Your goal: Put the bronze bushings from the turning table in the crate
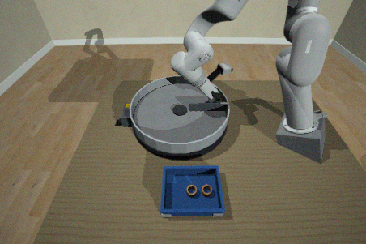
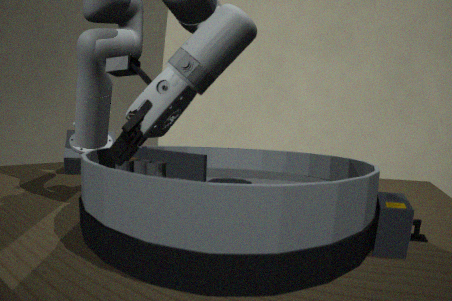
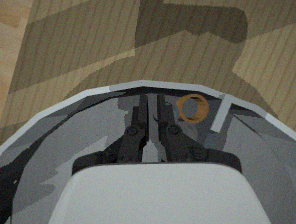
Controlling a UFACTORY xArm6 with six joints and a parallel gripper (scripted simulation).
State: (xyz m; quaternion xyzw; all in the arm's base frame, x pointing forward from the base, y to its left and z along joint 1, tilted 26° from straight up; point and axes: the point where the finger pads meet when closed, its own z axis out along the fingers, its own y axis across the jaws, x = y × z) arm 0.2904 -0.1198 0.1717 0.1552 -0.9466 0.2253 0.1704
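The grey turning table lies 16 cm ahead of my hand, 6 cm to the left of it and 4 cm below it. The rest, counted from my hand: blue crate: 40 cm to the left, 11 cm ahead, 7 cm below.
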